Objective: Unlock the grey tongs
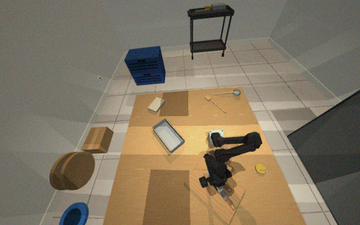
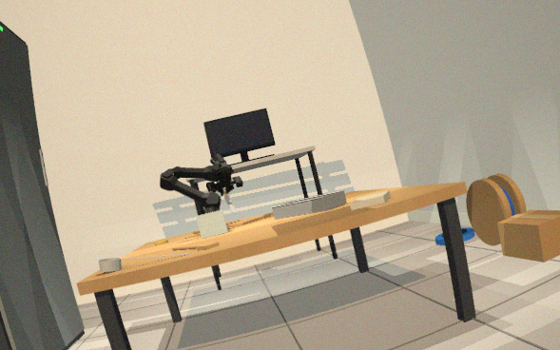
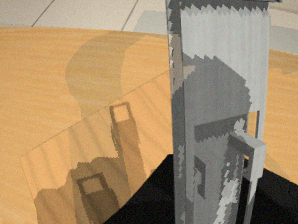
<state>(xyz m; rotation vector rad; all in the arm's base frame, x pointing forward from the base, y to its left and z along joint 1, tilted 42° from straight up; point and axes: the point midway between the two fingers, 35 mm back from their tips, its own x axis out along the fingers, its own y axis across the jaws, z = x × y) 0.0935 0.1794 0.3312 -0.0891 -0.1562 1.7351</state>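
My gripper tip is 10 mm short of the yellow lock piece, 30 mm to the left of it and 20 mm below it. Also, from my gripper tip: grey roasting tin: 320 mm ahead, 460 mm to the right, 140 mm below; wooden board: 30 mm to the right, 160 mm below; yellow disc: 380 mm behind, 110 mm to the right, 160 mm below.
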